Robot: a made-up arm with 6 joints. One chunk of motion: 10 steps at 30 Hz.
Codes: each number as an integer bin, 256 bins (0 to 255) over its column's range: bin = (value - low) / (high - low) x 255, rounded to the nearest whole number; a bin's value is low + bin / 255 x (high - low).
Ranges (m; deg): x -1.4..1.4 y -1.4..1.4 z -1.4..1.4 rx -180..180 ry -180..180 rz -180..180
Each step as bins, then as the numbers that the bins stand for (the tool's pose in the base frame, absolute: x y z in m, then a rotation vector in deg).
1 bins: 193 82 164 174 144 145
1 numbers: 0.7192 -0.4996 0.4008 65.65 23.29 24.71
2 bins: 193 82 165 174 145 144
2 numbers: 0.7192 -0.4996 0.4118 65.65 24.71 23.29
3 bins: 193 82 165 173 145 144
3 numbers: 0.7192 -0.4996 0.4118 64.24 24.71 23.29
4 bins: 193 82 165 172 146 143
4 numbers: 0.7192 -0.4996 0.4118 62.82 26.12 21.88
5 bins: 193 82 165 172 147 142
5 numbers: 0.7192 -0.4996 0.4118 62.82 27.53 20.47
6 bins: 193 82 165 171 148 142
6 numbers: 0.7192 -0.4996 0.4118 61.41 28.94 20.47
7 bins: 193 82 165 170 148 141
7 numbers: 0.7192 -0.4996 0.4118 60.00 28.94 19.06
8 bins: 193 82 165 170 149 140
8 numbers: 0.7192 -0.4996 0.4118 60.00 30.35 17.65
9 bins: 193 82 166 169 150 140
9 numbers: 0.7192 -0.4996 0.4227 58.59 31.76 17.65
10 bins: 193 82 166 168 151 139
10 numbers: 0.7192 -0.4996 0.4227 57.18 33.18 16.24
